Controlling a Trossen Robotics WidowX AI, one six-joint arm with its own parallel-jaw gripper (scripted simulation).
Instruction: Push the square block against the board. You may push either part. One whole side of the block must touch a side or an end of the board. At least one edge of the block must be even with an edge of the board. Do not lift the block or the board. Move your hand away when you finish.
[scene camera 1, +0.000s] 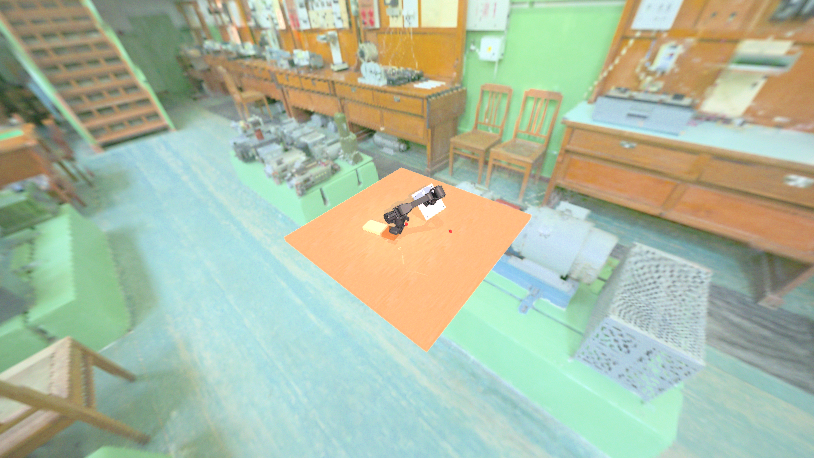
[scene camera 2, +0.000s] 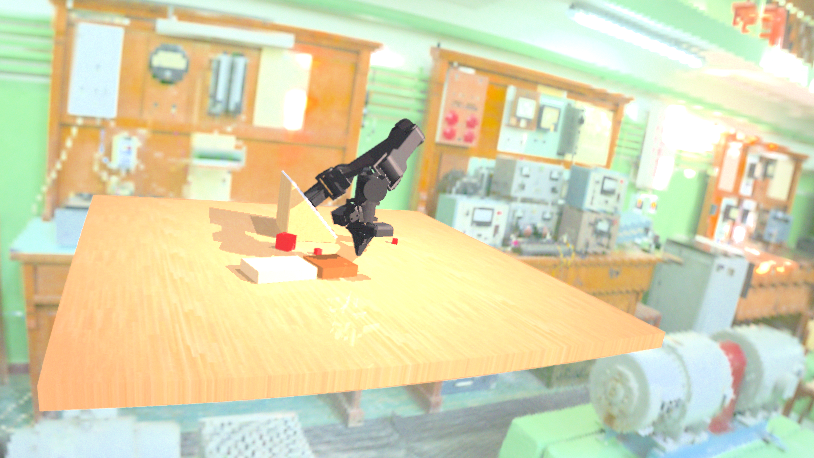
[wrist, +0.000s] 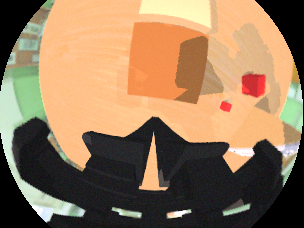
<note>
My gripper (scene camera 2: 358, 255) is shut, with nothing in its grasp. Also in view: a cream board (scene camera 2: 262, 270) and an orange square block (scene camera 2: 330, 266).
The orange square block also shows in the wrist view (wrist: 166, 61). My gripper is seen too in the wrist view (wrist: 154, 119).
</note>
